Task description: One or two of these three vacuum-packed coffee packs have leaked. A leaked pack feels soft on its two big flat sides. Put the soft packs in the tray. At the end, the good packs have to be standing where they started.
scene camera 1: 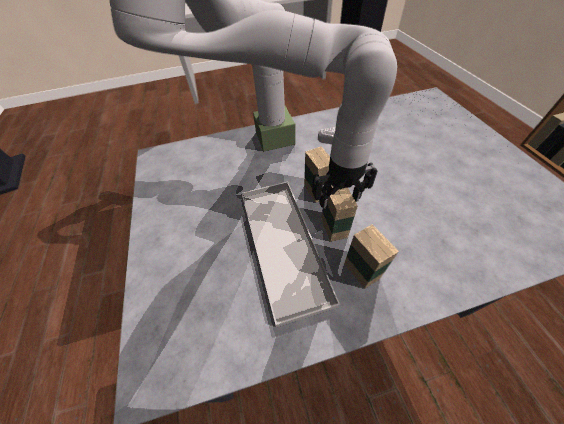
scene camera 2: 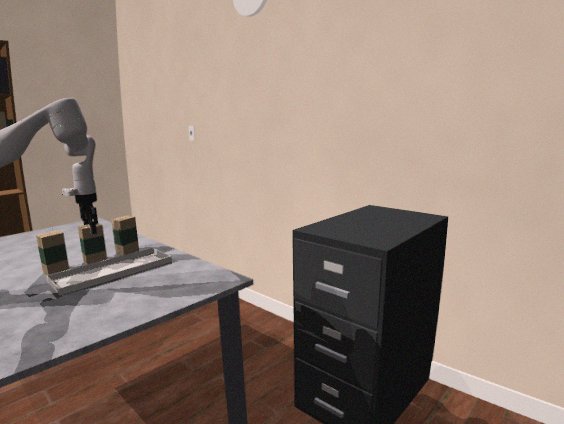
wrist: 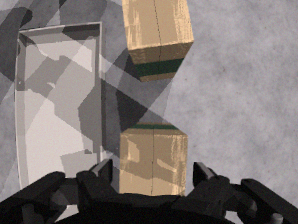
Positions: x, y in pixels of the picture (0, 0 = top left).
Labels:
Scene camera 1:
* my gripper: 339, 202
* long white tray: 297, 284

